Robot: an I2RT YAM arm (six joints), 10 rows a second.
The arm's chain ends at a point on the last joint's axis. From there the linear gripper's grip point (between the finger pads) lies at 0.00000 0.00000 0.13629 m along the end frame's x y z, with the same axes.
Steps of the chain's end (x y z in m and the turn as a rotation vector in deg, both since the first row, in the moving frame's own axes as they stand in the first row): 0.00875 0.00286 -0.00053 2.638 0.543 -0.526; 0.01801 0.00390 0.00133 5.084 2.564 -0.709; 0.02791 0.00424 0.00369 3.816 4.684 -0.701; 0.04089 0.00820 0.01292 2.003 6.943 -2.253; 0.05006 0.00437 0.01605 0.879 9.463 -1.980; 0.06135 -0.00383 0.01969 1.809 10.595 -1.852; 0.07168 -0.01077 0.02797 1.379 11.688 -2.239; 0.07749 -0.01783 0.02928 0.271 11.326 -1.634; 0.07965 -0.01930 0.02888 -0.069 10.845 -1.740; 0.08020 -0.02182 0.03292 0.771 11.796 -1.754
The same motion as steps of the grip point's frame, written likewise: 0.01001 -0.00342 -0.00068 2.638 0.543 -0.526; 0.02402 -0.00821 0.00066 5.084 2.564 -0.709; 0.03898 -0.00489 0.00293 3.816 4.684 -0.701; 0.05726 0.00313 0.01184 2.003 6.943 -2.253; 0.07243 0.00190 0.01418 0.879 9.463 -1.980; 0.08633 -0.00851 0.01730 1.809 10.595 -1.852; 0.09922 -0.01457 0.02511 1.379 11.688 -2.239; 0.10424 -0.01885 0.02662 0.271 11.326 -1.634; 0.10529 -0.01953 0.02645 -0.069 10.845 -1.740; 0.10803 -0.02407 0.03003 0.771 11.796 -1.754
